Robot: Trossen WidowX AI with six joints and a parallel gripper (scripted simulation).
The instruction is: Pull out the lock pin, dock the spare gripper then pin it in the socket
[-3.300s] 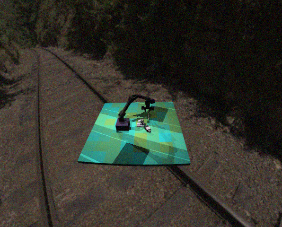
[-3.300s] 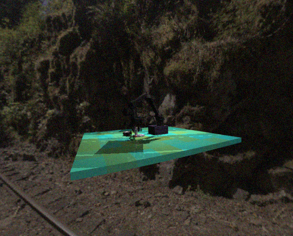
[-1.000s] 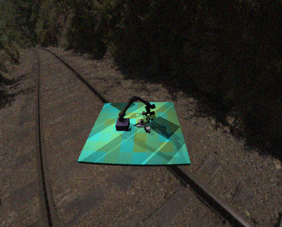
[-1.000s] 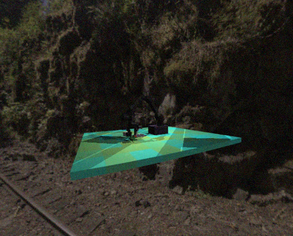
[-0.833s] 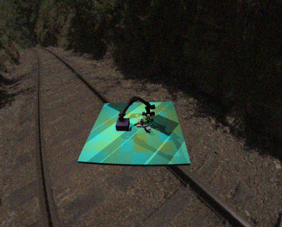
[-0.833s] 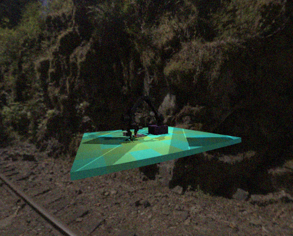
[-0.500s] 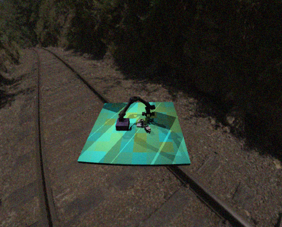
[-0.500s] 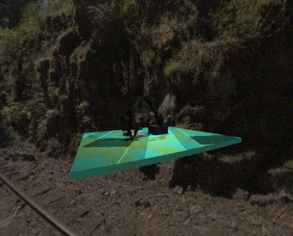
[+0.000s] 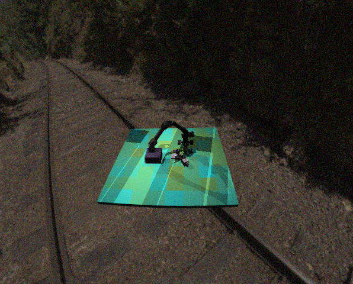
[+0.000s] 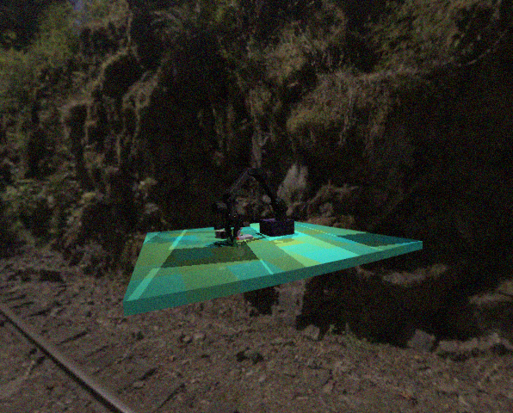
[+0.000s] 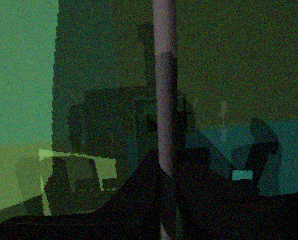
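Right now the spare gripper is 1 cm ahead of my gripper tip and 26 cm to the right of it. Round my gripper tip: mount 9 cm behind, 16 cm to the right, 3 cm above.
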